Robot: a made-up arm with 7 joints. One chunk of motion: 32 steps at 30 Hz.
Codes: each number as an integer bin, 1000 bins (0 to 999) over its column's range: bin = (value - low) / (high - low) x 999, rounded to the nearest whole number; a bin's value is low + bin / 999 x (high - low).
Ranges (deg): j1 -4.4..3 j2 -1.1..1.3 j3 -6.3..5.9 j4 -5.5..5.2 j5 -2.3..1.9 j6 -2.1..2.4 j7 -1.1..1
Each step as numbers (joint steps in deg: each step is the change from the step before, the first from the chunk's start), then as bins.
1 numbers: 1.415 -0.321 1.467 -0.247 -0.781 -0.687 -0.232
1 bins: 785 324 636 490 361 314 413
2 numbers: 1.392 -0.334 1.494 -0.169 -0.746 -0.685 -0.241
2 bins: 782 319 638 498 370 314 409
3 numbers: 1.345 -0.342 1.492 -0.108 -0.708 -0.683 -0.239
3 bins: 776 316 638 503 379 315 410
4 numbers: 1.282 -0.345 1.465 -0.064 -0.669 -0.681 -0.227
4 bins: 767 314 636 508 388 315 415
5 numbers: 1.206 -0.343 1.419 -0.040 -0.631 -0.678 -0.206
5 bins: 757 315 632 510 397 316 425
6 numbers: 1.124 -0.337 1.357 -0.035 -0.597 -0.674 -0.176
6 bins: 746 318 627 510 405 317 440
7 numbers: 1.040 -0.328 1.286 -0.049 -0.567 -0.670 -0.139
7 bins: 734 321 621 509 412 317 457
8 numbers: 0.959 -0.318 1.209 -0.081 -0.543 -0.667 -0.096
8 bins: 723 326 615 506 418 318 478
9 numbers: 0.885 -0.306 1.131 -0.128 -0.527 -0.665 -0.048
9 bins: 713 331 608 502 422 319 500
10 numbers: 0.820 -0.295 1.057 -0.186 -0.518 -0.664 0.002
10 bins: 705 335 602 496 424 319 524
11 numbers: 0.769 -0.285 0.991 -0.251 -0.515 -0.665 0.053
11 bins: 698 339 597 490 425 319 548
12 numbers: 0.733 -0.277 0.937 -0.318 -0.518 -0.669 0.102
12 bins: 693 343 593 484 424 318 572
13 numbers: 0.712 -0.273 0.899 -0.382 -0.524 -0.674 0.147
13 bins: 690 344 589 478 422 317 593
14 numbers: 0.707 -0.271 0.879 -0.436 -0.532 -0.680 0.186
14 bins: 689 345 588 473 421 315 612
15 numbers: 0.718 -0.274 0.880 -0.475 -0.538 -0.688 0.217
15 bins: 691 344 588 469 419 313 627
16 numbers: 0.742 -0.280 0.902 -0.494 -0.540 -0.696 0.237
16 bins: 694 341 590 467 419 312 636
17 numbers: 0.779 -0.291 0.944 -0.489 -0.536 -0.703 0.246
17 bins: 699 337 593 468 420 310 640
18 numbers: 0.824 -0.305 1.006 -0.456 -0.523 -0.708 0.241
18 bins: 705 331 598 471 423 309 638
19 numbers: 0.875 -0.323 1.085 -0.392 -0.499 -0.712 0.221
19 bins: 712 323 605 477 428 308 628
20 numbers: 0.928 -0.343 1.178 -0.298 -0.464 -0.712 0.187
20 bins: 719 315 612 486 437 308 612
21 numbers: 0.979 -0.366 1.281 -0.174 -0.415 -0.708 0.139
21 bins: 726 306 621 497 448 309 589
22 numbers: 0.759 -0.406 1.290 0.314 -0.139 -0.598 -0.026
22 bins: 696 289 622 543 514 333 511
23 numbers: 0.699 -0.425 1.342 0.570 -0.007 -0.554 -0.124
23 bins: 688 281 626 567 545 343 464
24 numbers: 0.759 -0.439 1.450 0.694 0.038 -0.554 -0.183
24 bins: 696 275 635 578 556 343 436
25 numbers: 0.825 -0.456 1.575 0.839 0.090 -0.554 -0.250
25 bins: 705 268 645 592 568 343 404
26 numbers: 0.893 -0.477 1.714 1.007 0.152 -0.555 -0.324
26 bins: 715 259 656 608 583 343 369
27 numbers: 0.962 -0.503 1.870 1.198 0.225 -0.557 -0.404
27 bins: 724 249 669 625 601 343 331
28 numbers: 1.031 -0.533 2.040 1.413 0.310 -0.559 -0.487
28 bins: 733 236 683 645 621 342 292
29 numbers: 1.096 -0.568 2.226 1.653 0.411 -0.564 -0.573
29 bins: 742 221 698 668 645 341 251
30 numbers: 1.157 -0.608 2.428 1.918 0.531 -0.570 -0.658
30 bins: 750 205 715 693 673 340 210
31 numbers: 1.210 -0.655 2.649 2.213 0.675 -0.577 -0.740
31 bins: 757 185 733 720 708 338 171
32 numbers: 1.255 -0.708 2.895 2.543 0.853 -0.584 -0.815
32 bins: 763 163 753 751 750 337 136
